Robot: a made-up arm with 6 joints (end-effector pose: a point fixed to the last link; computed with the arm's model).
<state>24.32 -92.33 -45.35 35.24 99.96 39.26</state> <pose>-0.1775 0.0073 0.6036 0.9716 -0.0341 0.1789 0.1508</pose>
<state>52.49 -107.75 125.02 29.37 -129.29 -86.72</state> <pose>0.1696 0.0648 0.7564 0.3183 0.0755 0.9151 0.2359</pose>
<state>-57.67 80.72 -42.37 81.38 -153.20 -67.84</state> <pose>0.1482 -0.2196 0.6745 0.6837 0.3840 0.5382 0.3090</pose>
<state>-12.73 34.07 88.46 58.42 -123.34 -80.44</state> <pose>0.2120 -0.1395 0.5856 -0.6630 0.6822 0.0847 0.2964</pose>
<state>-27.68 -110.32 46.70 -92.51 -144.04 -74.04</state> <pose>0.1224 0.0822 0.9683 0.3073 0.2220 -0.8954 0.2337</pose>
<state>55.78 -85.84 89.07 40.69 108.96 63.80</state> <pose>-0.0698 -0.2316 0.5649 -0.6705 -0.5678 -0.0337 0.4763</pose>
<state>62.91 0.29 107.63 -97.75 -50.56 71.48</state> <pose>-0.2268 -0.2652 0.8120 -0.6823 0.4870 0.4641 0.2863</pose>
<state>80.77 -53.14 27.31 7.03 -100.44 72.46</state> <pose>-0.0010 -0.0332 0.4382 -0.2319 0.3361 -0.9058 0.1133</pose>
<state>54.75 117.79 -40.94 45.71 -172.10 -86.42</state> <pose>-0.0650 -0.2390 0.7468 0.7055 0.3810 -0.5544 0.2229</pose>
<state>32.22 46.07 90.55 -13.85 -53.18 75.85</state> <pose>-0.0476 -0.4886 0.5454 -0.8361 -0.3136 -0.2835 0.3495</pose>
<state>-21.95 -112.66 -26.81 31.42 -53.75 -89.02</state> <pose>0.2797 -0.2134 0.6370 0.4607 0.5174 0.2486 0.6769</pose>
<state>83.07 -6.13 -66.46 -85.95 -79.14 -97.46</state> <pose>0.0249 -0.1588 0.4812 0.4045 -0.8561 -0.2600 0.1896</pose>
